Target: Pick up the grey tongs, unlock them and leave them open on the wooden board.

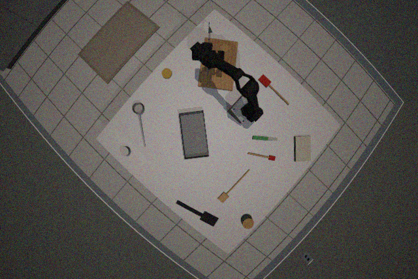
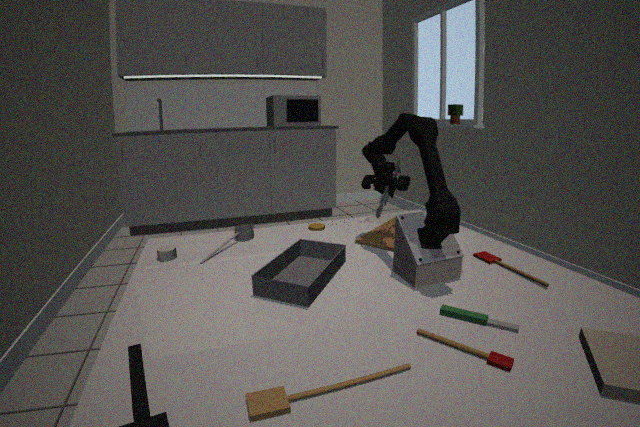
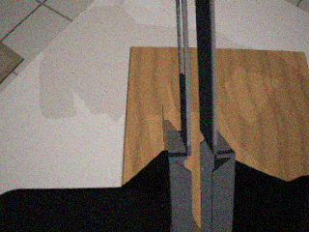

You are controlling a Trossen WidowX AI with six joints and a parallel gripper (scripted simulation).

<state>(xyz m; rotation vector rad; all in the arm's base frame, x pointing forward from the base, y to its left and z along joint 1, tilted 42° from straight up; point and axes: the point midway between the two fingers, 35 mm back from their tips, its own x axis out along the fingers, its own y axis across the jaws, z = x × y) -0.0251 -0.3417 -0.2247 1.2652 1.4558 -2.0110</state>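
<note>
The wooden board lies 140 mm below my gripper tip, 60 mm to the left of it and 40 mm behind it. From my gripper tip the other things lie so: roasting tin: 400 mm ahead, 340 mm to the left, 120 mm below; red spatula: 430 mm to the left, 230 mm behind, 140 mm below; yellow disc: 290 mm ahead, 140 mm below, 110 mm to the right.
</note>
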